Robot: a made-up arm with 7 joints.
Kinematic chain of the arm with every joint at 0, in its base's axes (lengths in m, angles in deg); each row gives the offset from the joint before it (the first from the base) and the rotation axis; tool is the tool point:
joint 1: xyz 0 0 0.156 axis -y
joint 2: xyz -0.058 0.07 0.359 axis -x
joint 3: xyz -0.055 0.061 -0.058 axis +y
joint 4: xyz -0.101 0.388 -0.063 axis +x
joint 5: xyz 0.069 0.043 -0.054 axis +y
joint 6: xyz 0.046 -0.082 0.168 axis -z
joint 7: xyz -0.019 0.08 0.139 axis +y
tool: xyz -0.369 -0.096 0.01
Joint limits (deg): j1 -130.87..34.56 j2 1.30..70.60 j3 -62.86..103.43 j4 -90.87..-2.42 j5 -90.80..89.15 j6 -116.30..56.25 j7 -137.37..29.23
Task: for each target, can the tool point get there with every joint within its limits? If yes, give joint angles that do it. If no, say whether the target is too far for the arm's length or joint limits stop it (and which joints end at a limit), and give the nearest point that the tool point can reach.
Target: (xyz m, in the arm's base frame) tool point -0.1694 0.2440 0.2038
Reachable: yes | joints 14.62 56.69 72.71 -82.75 60.96 41.94 -96.18
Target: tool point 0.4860 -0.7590 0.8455
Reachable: no: joint limits stop it (at a limit: joint 1, joint 2, joint 4, joint 5, joint 7) | nearest point 0.2850 -0.3650 0.6084 | short by 0.502 m
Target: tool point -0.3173 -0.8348 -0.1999
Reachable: no: joint limits stop it (at a limit: joint 2, joint 4, joint 5, joint 7) | nearest point -0.2333 -0.4734 -0.1056 | short by 0.383 m
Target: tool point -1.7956 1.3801 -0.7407
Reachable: no: too far | nearest point -0.7585 0.7222 -0.0155 | short by 1.426 m
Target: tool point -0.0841 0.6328 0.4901
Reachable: yes | joints -117.30 56.36 54.40 -50.71 10.31 35.73 0.57
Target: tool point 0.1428 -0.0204 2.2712
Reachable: no: too far | nearest point 0.0645 0.3252 1.1110 | short by 1.213 m
